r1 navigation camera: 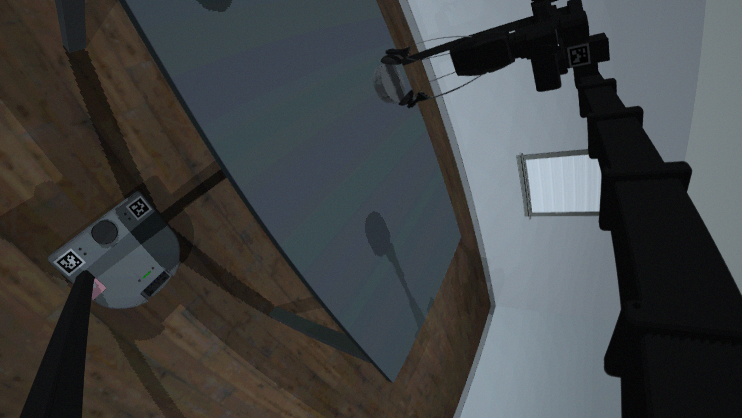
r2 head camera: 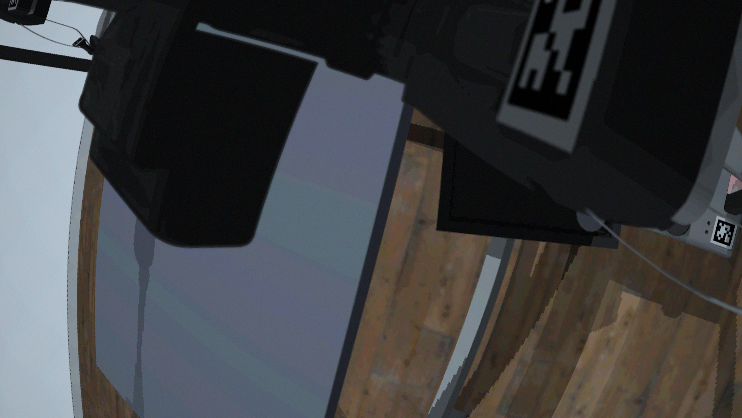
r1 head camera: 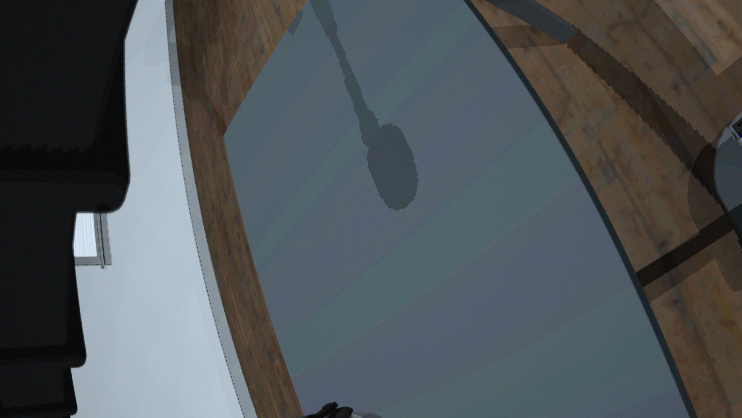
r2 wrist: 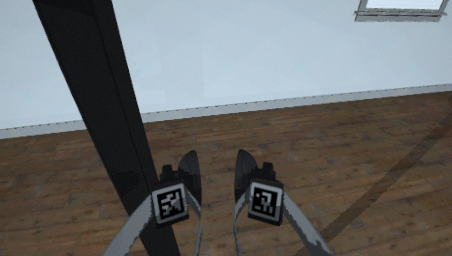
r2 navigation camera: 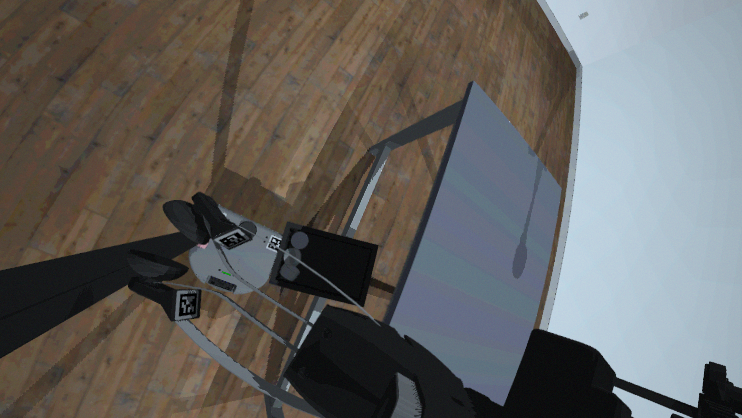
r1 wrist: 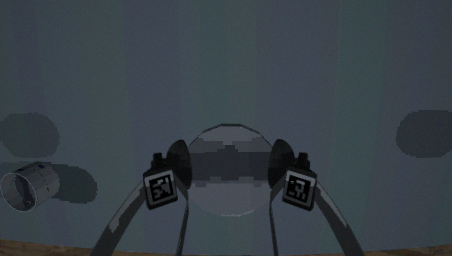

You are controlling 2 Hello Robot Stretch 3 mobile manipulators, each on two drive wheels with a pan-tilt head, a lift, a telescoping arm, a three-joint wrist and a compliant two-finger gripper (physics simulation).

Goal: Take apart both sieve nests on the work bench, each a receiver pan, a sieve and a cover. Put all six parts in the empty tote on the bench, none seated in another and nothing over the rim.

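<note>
The work bench point(r1 head camera: 467, 207) point(r1 navigation camera: 311, 129) point(r1 wrist: 300, 50) point(r2 head camera: 311, 181) point(r2 navigation camera: 467, 207) has a striped blue-green top. r1's gripper point(r1 navigation camera: 404, 77) point(r1 wrist: 230, 162) is shut on a round grey sieve part point(r1 wrist: 230, 200), above the bench's far edge. An open metal cylinder point(r1 wrist: 30, 187) shows at the left of the r1 wrist view; which part it is I cannot tell. The black tote point(r2 head camera: 498, 230) point(r2 navigation camera: 369, 270) shows beside the bench near r2's base, with round grey parts point(r2 navigation camera: 299, 239) at one end. r2's gripper point(r2 navigation camera: 168, 243) point(r2 wrist: 218, 175) is open and empty, away from the bench.
r1's base point(r1 navigation camera: 150, 238) is by the bench's near side. r2's base point(r2 navigation camera: 244, 264) is close to the tote. r2's dark arm hides much of its head view. A dark post point(r2 wrist: 105, 100) stands left of r2's fingers. A wall runs behind the bench.
</note>
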